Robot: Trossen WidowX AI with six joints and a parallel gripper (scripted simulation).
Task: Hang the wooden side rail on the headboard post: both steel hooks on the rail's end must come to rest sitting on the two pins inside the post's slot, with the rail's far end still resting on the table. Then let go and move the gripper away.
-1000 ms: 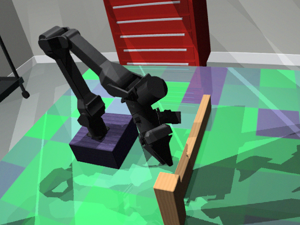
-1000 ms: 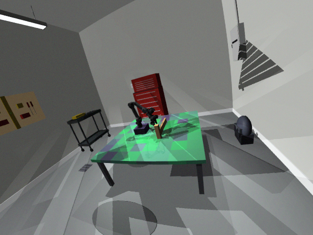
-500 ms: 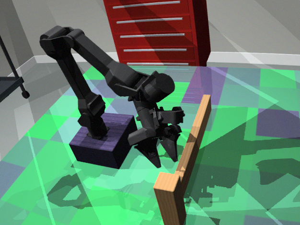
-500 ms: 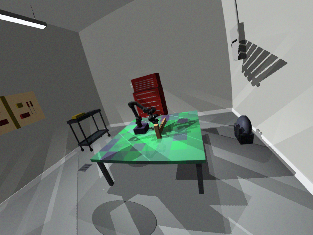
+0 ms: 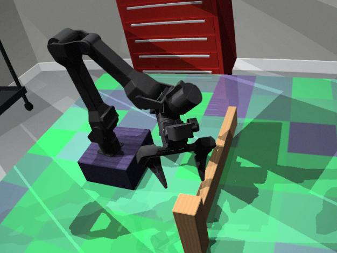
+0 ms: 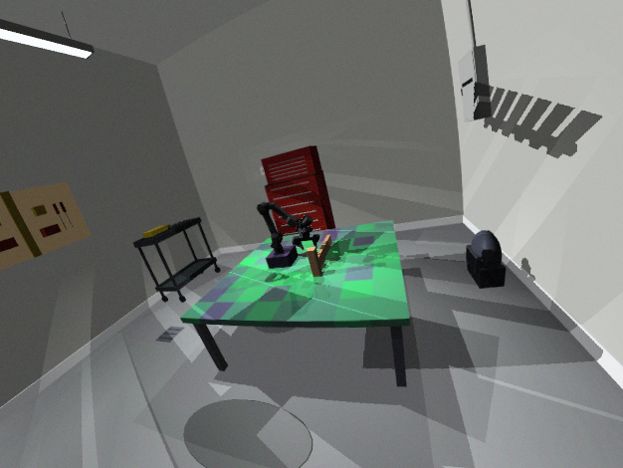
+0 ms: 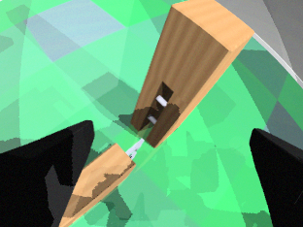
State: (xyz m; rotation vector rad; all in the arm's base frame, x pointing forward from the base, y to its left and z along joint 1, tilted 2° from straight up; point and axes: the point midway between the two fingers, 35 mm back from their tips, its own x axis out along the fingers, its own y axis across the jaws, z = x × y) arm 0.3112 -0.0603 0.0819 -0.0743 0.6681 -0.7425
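The wooden headboard post is 60 mm to the right of my gripper tip, 60 mm below it and 50 mm ahead of it.
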